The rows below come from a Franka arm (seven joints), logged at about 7 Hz.
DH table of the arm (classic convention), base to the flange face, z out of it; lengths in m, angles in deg. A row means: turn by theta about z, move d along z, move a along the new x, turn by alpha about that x. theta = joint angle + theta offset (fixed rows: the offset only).
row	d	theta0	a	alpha
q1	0.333	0	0	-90
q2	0	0	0	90
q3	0.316	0	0.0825	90
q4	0	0	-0.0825	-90
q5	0.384	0	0	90
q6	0	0	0.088	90
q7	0.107	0	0	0
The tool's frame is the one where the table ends.
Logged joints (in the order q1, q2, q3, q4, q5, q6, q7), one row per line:
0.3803 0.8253 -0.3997 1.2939 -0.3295 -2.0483 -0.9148
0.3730 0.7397 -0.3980 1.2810 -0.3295 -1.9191 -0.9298
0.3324 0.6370 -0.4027 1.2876 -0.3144 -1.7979 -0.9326
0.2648 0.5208 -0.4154 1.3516 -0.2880 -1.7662 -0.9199
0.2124 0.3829 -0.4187 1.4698 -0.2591 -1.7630 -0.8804
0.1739 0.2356 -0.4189 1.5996 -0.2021 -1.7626 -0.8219
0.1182 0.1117 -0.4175 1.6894 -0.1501 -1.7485 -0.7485
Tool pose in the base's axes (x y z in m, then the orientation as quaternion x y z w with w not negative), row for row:
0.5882 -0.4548 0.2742 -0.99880 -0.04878 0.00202 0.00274
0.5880 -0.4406 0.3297 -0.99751 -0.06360 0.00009 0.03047
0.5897 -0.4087 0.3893 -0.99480 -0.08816 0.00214 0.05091
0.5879 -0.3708 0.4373 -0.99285 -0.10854 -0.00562 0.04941
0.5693 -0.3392 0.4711 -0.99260 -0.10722 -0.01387 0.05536
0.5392 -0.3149 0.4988 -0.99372 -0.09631 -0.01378 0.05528
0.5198 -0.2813 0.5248 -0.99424 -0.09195 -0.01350 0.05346
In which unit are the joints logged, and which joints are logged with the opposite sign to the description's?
The joints are logged in radians. Opposite sign: q1, q4, q5, q6.
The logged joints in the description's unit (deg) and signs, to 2 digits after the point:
-21.79 47.29 -22.90 -74.14 18.88 117.36 -52.41
-21.37 42.38 -22.80 -73.40 18.88 109.96 -53.27
-19.05 36.50 -23.07 -73.77 18.01 103.01 -53.43
-15.17 29.84 -23.80 -77.44 16.50 101.20 -52.71
-12.17 21.94 -23.99 -84.21 14.85 101.01 -50.44
-9.96 13.50 -24.00 -91.65 11.58 100.99 -47.09
-6.77 6.40 -23.92 -96.80 8.60 100.18 -42.89

